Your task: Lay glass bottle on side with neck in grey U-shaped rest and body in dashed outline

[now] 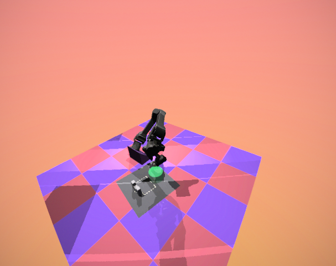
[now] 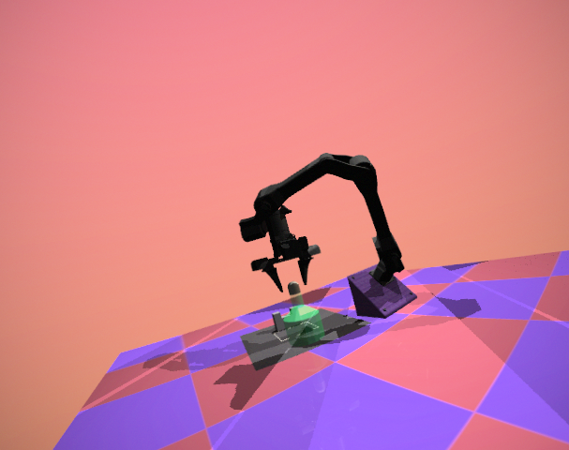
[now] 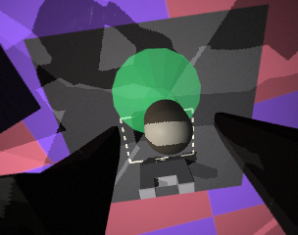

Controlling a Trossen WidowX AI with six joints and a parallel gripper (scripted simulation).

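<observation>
Right now my gripper tip is 50 mm above the green glass bottle. Round my gripper tip: dark grey mat 20 mm behind, 80 mm to the right, 140 mm below.
</observation>
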